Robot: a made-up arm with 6 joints. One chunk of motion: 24 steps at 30 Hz.
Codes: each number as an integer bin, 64 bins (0 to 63) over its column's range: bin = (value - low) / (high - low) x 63, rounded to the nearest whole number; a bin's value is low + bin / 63 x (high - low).
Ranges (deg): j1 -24..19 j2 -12..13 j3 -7..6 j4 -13..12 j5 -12..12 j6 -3..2
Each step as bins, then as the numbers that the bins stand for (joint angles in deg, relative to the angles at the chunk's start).
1 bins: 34 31 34 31 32 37
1 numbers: -0.79 0.30 0.02 -0.70 0.19 -0.06
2 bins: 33 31 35 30 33 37
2 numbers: -1.48 0.30 0.22 -1.10 0.57 -0.06
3 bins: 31 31 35 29 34 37
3 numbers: -2.84 0.30 0.22 -1.49 0.95 -0.06
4 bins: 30 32 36 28 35 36
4 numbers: -3.52 0.70 0.43 -1.89 1.33 -0.14
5 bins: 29 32 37 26 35 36
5 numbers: -4.21 0.70 0.63 -2.68 1.33 -0.14
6 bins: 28 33 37 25 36 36
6 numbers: -4.89 1.10 0.63 -3.08 1.71 -0.14
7 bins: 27 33 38 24 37 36
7 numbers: -5.57 1.10 0.84 -3.48 2.10 -0.14
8 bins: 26 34 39 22 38 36
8 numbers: -6.25 1.49 1.05 -4.27 2.48 -0.14
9 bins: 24 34 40 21 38 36
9 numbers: -7.62 1.49 1.25 -4.67 2.48 -0.14
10 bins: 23 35 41 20 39 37
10 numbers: -8.30 1.89 1.46 -5.06 2.86 -0.06
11 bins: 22 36 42 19 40 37
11 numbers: -8.98 2.29 1.67 -5.46 3.24 -0.06
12 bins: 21 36 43 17 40 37
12 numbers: -9.67 2.29 1.87 -6.25 3.24 -0.06
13 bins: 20 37 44 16 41 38
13 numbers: -10.35 2.68 2.08 -6.65 3.62 0.02
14 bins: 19 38 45 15 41 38
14 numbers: -11.03 3.08 2.29 -7.05 3.62 0.02
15 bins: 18 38 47 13 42 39
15 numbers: -11.71 3.08 2.70 -7.84 4.00 0.10
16 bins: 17 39 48 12 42 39
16 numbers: -12.40 3.48 2.90 -8.24 4.00 0.10
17 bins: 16 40 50 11 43 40
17 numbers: -13.08 3.87 3.32 -8.63 4.38 0.17
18 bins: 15 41 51 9 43 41
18 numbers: -13.76 4.27 3.52 -9.43 4.38 0.25
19 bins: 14 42 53 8 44 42
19 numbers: -14.44 4.67 3.94 -9.83 4.76 0.33
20 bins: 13 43 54 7 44 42
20 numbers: -15.13 5.06 4.14 -10.22 4.76 0.33
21 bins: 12 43 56 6 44 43
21 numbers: -15.81 5.06 4.56 -10.62 4.76 0.41
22 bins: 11 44 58 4 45 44
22 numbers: -16.49 5.46 4.97 -11.41 5.14 0.49
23 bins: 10 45 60 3 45 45
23 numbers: -17.17 5.86 5.38 -11.81 5.14 0.57
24 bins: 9 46 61 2 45 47
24 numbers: -17.86 6.25 5.59 -12.21 5.14 0.73
